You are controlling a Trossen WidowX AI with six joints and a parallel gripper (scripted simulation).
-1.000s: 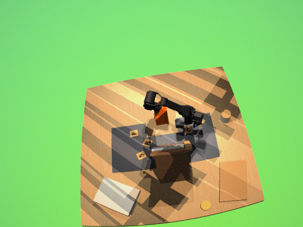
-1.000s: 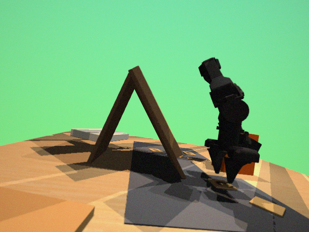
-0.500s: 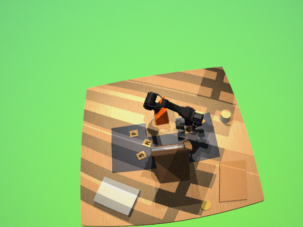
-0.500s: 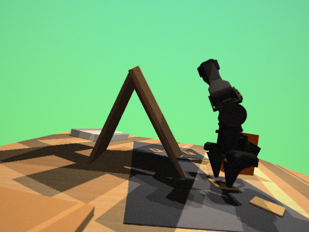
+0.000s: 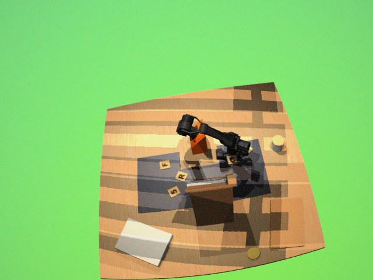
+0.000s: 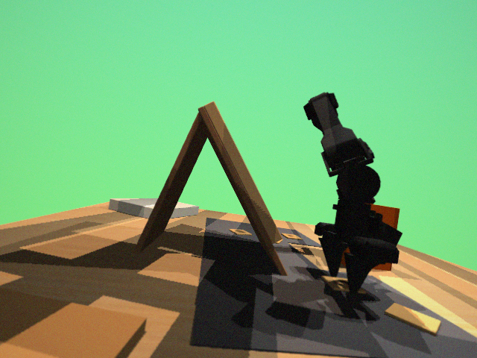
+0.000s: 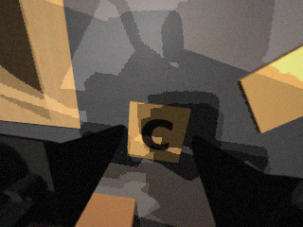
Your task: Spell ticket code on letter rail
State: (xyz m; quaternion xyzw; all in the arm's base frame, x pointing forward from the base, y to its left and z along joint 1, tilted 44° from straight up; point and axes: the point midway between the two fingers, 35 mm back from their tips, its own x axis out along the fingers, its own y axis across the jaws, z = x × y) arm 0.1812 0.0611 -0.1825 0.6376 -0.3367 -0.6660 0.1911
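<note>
Now: gripper tip 14 cm short of the white ticket, 16 cm to the left of it and 8 cm below it. Also, from my gripper tip: dark mat 1 cm ahead, 20 cm to the right; flat tan slab 51 cm ahead, 18 cm to the left.
</note>
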